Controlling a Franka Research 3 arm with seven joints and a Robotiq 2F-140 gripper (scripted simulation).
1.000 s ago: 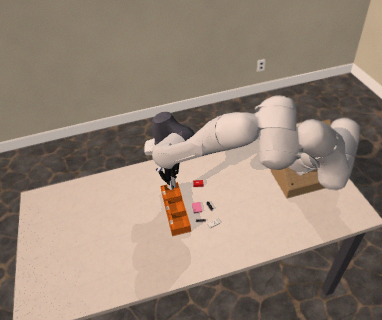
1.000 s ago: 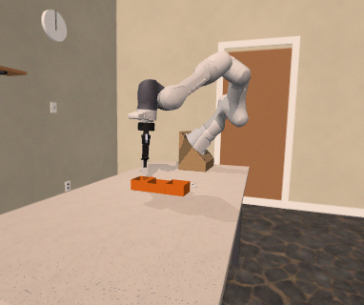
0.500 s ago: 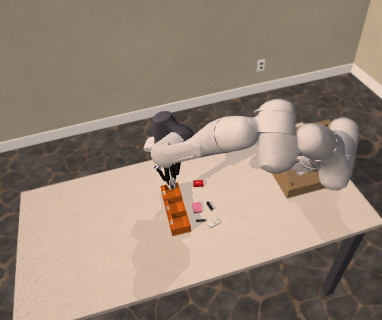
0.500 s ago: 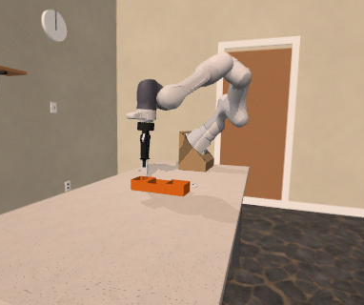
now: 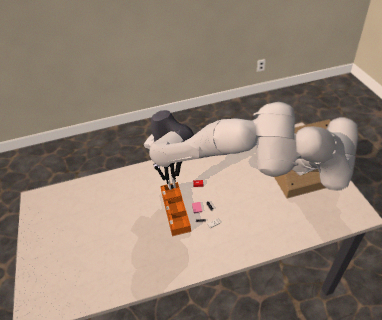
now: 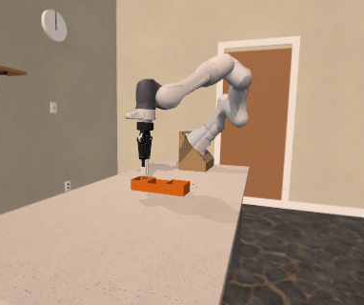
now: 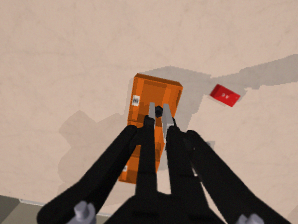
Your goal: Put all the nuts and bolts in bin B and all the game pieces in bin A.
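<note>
Now: hand 80 mm to the right of the orange bin and 80 mm above it. Also, from my hand: pink square (90 mm behind, 90 mm to the left, 100 mm below); black nut (30 mm below); red piece (140 mm behind, 40 mm to the right, 90 mm below).
</note>
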